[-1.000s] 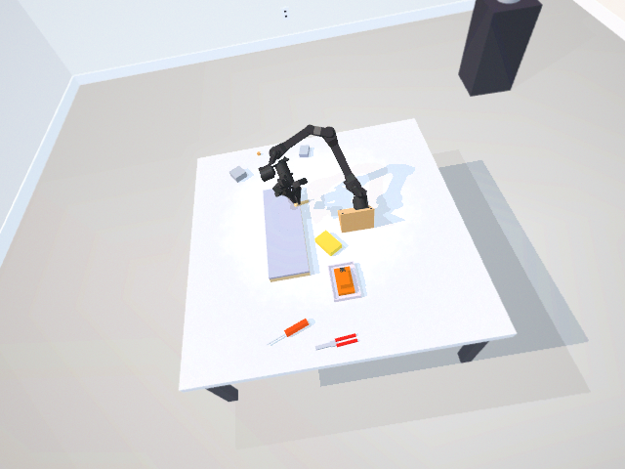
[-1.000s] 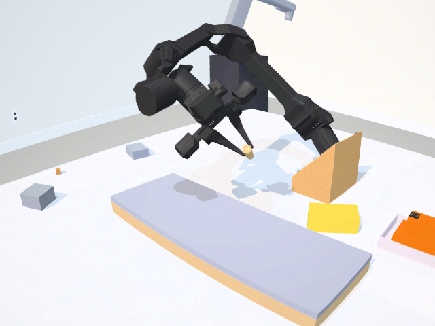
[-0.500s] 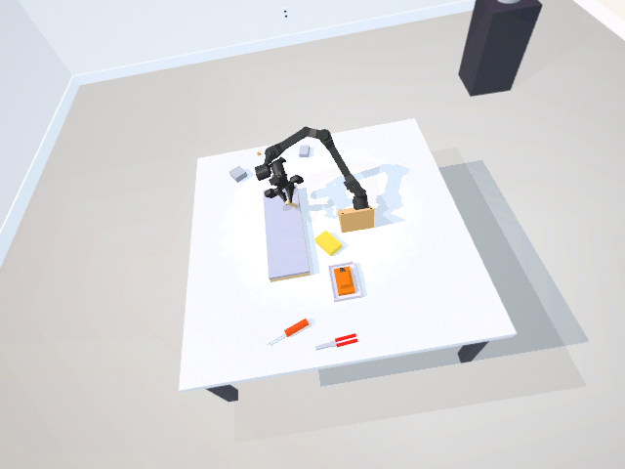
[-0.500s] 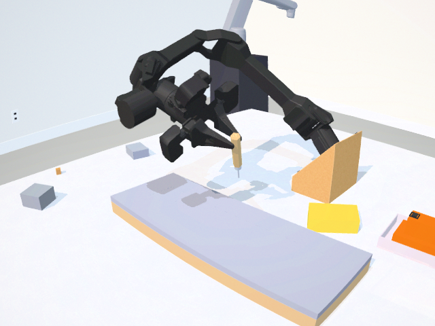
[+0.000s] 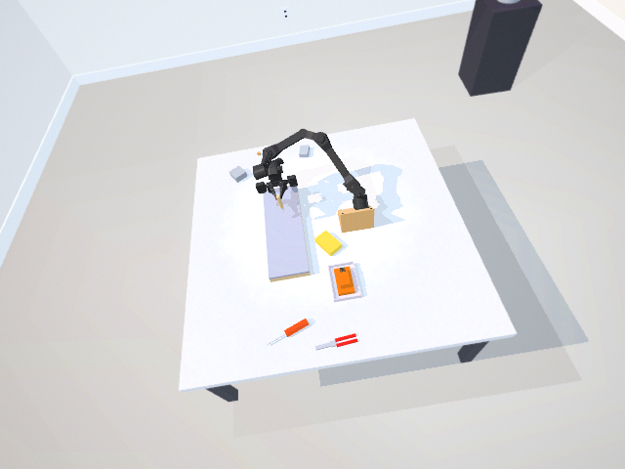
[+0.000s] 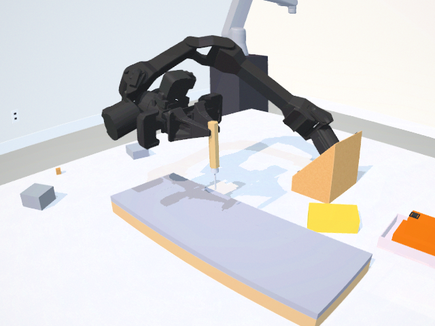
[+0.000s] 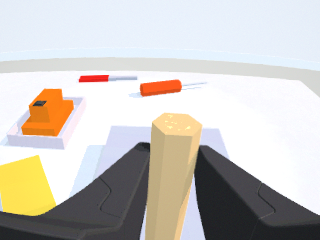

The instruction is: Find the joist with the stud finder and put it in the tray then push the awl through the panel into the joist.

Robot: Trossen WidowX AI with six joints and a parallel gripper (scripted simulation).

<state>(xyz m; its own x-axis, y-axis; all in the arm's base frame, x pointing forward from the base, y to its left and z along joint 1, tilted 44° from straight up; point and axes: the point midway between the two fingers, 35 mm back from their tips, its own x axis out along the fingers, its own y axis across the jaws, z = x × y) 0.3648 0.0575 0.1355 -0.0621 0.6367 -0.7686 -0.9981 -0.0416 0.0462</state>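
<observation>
Now: the awl 6 cm below my gripper tip. Also, from my gripper tip: orange stud finder: 33 cm to the left, 24 cm behind, 16 cm below; yellow block: 19 cm below, 19 cm behind, 14 cm to the left; pale pink tray: 34 cm to the left, 24 cm behind, 19 cm below.
</observation>
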